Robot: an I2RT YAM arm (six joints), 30 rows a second.
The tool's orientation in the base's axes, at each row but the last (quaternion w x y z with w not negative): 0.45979 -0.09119 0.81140 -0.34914; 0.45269 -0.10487 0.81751 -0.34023; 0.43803 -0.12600 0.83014 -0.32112; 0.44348 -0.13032 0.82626 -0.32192; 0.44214 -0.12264 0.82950 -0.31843; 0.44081 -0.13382 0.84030 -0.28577; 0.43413 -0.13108 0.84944 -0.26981; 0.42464 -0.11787 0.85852 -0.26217; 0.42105 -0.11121 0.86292 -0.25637; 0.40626 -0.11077 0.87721 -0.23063; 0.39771 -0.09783 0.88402 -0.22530
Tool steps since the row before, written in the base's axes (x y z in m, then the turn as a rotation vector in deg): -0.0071 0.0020 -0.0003 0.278 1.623 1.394; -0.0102 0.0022 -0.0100 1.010 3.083 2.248; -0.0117 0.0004 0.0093 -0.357 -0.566 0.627; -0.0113 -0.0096 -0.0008 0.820 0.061 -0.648; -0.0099 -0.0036 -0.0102 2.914 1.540 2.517; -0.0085 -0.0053 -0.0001 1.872 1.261 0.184; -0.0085 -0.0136 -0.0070 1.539 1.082 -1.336; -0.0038 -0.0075 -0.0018 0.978 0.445 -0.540; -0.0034 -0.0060 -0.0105 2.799 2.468 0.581; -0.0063 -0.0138 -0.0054 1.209 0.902 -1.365; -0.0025 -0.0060 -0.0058 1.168 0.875 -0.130
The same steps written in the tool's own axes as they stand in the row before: 0.0032 0.0004 -0.0066 -1.868 0.342 -1.023; 0.0114 0.0068 -0.0057 -3.556 0.975 -1.409; 0.0006 -0.0065 -0.0134 0.081 -0.861 -0.306; 0.0118 -0.0076 -0.0049 -0.080 0.523 0.903; 0.0142 0.0030 -0.0024 -4.084 -0.194 0.696; 0.0075 -0.0044 -0.0050 -1.801 0.950 0.991; 0.0159 -0.0072 0.0012 -0.510 1.670 1.509; 0.0067 -0.0053 0.0005 -0.427 0.688 0.889; 0.0116 0.0005 0.0048 -3.133 1.838 1.034; 0.0129 -0.0093 0.0026 -0.221 1.451 1.409; 0.0076 -0.0025 0.0034 -0.999 0.839 0.668
